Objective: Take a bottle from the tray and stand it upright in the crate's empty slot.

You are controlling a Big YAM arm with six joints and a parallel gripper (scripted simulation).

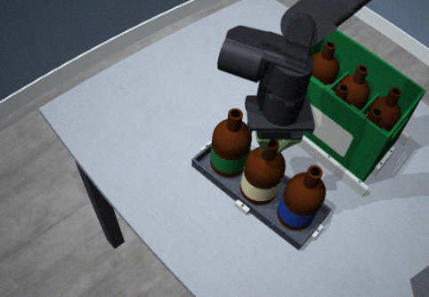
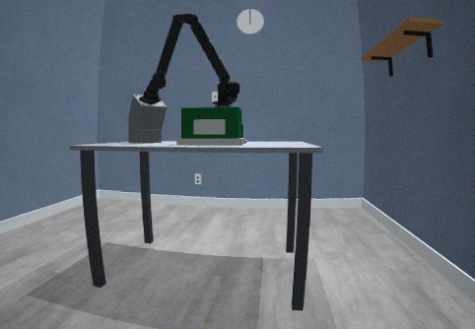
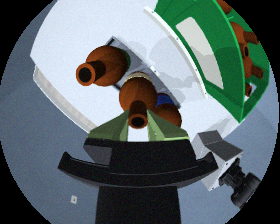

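Right now the brown bottle is 60 mm below my hand. The rest, counted from my hand: grey tray: 140 mm below; crate: 10 mm behind, 250 mm to the right, 60 mm below.
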